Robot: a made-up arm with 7 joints.
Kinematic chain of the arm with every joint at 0, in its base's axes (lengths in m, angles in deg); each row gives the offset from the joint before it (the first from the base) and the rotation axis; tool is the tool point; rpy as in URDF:
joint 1: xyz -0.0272 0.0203 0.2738 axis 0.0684 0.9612 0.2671
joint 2: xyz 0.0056 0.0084 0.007 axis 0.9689 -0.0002 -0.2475
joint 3: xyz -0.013 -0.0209 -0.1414 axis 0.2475 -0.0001 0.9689
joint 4: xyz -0.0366 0.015 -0.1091 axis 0.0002 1 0
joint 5: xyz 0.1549 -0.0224 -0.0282 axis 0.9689 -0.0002 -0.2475
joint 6: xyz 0.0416 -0.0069 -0.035 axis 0.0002 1 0
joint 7: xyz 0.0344 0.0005 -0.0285 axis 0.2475 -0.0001 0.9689
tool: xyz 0.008 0.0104 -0.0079 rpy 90 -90 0
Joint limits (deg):
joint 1: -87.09..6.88
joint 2: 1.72..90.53
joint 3: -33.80..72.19
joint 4: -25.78..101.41
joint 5: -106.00..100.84
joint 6: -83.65..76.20
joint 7: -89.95..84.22
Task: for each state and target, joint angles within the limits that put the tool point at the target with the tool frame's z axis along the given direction. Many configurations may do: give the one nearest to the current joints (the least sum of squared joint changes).
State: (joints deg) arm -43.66 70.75 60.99 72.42 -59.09 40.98 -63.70
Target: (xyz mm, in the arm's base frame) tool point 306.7 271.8 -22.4 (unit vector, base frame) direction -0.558 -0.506 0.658
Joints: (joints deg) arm -44.44 39.81 54.01 77.82 -54.22 11.59 -82.90
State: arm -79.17 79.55 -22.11 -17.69 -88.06 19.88 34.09
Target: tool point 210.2 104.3 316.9 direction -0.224 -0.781 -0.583
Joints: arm -78.78 90.49 -33.80 -25.78 -105.65 71.10 42.91
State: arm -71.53 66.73 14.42 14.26 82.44 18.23 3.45
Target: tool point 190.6 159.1 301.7 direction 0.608 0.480 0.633
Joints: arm -28.00 56.56 10.31 -21.59 100.84 36.96 55.54
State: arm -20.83 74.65 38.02 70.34 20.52 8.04 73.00
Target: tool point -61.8 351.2 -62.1 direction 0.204 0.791 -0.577
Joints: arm 5.46 34.13 50.01 50.29 21.29 4.30 84.22
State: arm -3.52 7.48 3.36 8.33 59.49 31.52 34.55
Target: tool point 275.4 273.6 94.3 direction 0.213 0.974 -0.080
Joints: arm -33.32 45.92 -9.19 44.34 91.95 50.30 50.90
